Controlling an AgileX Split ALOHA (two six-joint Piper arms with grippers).
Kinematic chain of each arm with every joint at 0, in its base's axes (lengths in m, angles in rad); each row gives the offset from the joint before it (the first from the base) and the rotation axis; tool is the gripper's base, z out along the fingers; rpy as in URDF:
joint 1: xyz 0 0 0.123 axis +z
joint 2: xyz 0 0 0 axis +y
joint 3: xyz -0.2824 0 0.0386 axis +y
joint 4: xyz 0.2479 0 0.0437 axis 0.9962 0 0.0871
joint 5: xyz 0 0 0 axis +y
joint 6: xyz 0.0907 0 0.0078 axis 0.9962 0 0.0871
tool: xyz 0 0 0 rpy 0 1.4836 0
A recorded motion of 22 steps. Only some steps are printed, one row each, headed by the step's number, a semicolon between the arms.
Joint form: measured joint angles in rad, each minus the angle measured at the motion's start. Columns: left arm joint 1, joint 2, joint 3, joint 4, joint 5, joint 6; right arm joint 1, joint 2, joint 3, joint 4, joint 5, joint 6.
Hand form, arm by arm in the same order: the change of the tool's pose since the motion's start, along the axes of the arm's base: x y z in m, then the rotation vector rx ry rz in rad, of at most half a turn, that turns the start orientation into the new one. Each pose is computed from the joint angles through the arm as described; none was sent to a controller.
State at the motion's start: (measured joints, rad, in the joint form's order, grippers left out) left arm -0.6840 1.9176 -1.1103 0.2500 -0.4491 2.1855; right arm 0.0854 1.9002 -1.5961 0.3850 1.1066 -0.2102
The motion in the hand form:
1: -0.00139 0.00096 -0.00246 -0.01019 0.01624 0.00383; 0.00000 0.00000 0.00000 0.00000 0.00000 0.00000
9: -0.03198 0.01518 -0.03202 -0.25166 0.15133 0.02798; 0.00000 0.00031 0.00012 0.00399 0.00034 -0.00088
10: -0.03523 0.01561 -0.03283 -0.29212 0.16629 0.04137; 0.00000 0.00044 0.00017 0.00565 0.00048 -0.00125
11: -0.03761 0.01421 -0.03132 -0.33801 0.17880 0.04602; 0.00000 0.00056 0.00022 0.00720 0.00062 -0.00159
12: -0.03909 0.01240 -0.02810 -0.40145 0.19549 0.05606; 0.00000 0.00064 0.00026 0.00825 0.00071 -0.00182
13: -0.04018 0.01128 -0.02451 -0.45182 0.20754 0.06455; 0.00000 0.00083 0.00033 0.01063 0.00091 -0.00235
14: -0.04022 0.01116 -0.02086 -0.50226 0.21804 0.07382; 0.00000 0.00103 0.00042 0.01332 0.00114 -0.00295
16: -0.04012 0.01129 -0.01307 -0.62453 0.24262 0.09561; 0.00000 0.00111 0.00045 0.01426 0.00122 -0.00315
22: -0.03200 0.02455 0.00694 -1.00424 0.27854 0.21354; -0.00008 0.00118 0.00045 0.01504 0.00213 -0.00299
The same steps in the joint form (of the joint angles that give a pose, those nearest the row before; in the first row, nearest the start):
1: 0.0000 0.0000 0.0104 0.0000 -0.0064 -0.0179; 0.0000 0.0000 0.0000 0.0000 0.0000 0.0000
9: -0.0151 0.0000 0.2105 -0.0471 -0.2889 -0.2193; 0.0000 0.0000 0.0000 0.0041 0.0000 0.0000
10: -0.0230 -0.0009 0.2269 -0.0744 -0.3208 -0.2396; 0.0000 0.0000 0.0000 0.0058 0.0000 0.0000
11: -0.0316 -0.0018 0.2333 -0.0904 -0.3506 -0.2695; 0.0000 0.0000 0.0000 0.0074 0.0000 0.0000
12: -0.0409 -0.0031 0.2350 -0.1140 -0.3842 -0.3110; 0.0000 0.0000 0.0000 0.0085 0.0000 0.0000
13: -0.0480 -0.0072 0.2358 -0.1339 -0.4077 -0.3429; 0.0000 0.0000 0.0000 0.0109 0.0000 0.0000
14: -0.0509 -0.0109 0.2358 -0.1509 -0.4316 -0.3757; 0.0000 0.0000 0.0000 0.0137 0.0000 0.0000
16: -0.0581 -0.0165 0.2358 -0.1951 -0.4921 -0.4531; 0.0000 0.0000 0.0000 0.0147 0.0000 0.0000
22: -0.0602 -0.0266 0.2358 -0.3973 -0.6751 -0.6529; 0.0000 0.0000 0.0000 0.0155 0.0009 0.0000

